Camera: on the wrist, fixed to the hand. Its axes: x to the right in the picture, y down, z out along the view.
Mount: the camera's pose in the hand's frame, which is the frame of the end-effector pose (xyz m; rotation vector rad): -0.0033 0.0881 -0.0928 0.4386 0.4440 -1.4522
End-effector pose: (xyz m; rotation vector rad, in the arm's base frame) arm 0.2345 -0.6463 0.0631 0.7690 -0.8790 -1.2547
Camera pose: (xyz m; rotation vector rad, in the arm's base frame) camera 0.3568 -0.6278 0.0960 2.1491 -0.0875 -1.9768
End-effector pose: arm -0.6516 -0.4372 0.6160 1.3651 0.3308 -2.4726
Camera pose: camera -0.5452 -0.4872 0.5653 -1.0777 -0.5881 1.4762
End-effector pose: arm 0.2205 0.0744 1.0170 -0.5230 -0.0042 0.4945
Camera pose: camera 0.1896 0.0948 0.8945 -0.0889 0.1382 -1.0288
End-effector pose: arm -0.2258 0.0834 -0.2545 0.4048 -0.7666 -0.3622
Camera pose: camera -0.1458 0.1812 -0.2749 1.3950 0.0261 -1.4048
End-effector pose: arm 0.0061 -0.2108 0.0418 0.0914 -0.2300 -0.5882
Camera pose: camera 0.0733 -0.1341 -0.0356 0.8499 0.1996 -1.9214
